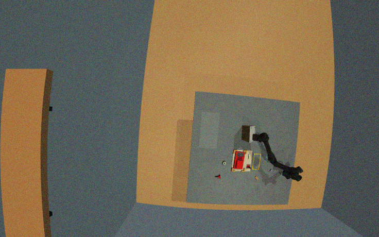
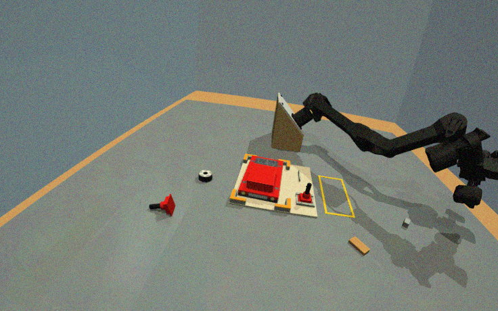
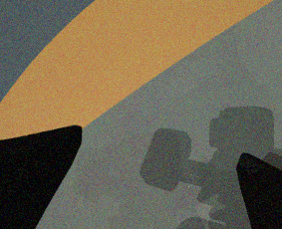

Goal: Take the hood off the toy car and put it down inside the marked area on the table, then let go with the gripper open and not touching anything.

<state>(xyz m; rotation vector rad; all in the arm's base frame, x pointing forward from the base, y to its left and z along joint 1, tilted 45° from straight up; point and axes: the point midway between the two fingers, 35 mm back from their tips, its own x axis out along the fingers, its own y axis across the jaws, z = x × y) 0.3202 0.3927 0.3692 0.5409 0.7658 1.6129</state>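
My gripper tip is 20 mm short of the hood, 630 mm to the left of it and 60 mm above it. From my gripper tip the other things lie so: wooden block (170 mm ahead, 370 mm to the right, 100 mm below); wheel (30 mm ahead, 790 mm to the right, 90 mm below).
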